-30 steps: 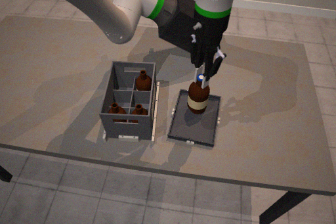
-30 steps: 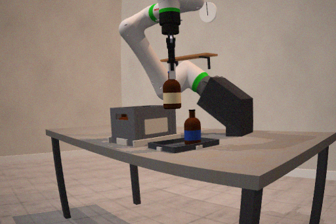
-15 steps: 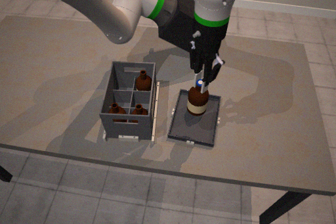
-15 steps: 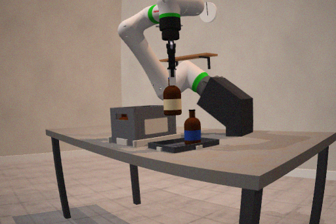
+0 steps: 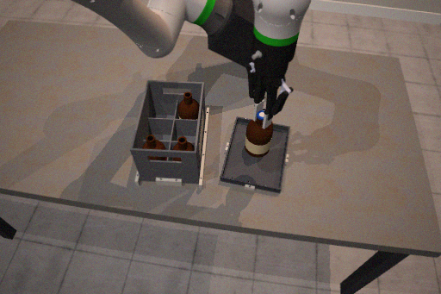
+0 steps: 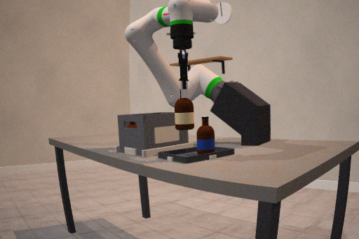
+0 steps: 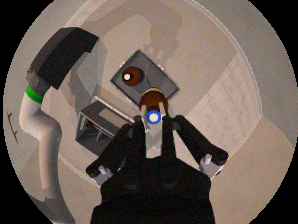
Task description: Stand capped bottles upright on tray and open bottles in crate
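Now: the white-capped bottle 19 cm below my hand, 10 cm behind it and 1 cm to the left of it. The rest, counted from my hand: open bottle 24 cm to the right, 18 cm below, 14 cm behind; then grey crate 27 cm to the right, 19 cm below, 4 cm behind; then dark tray 26 cm below, 5 cm behind.
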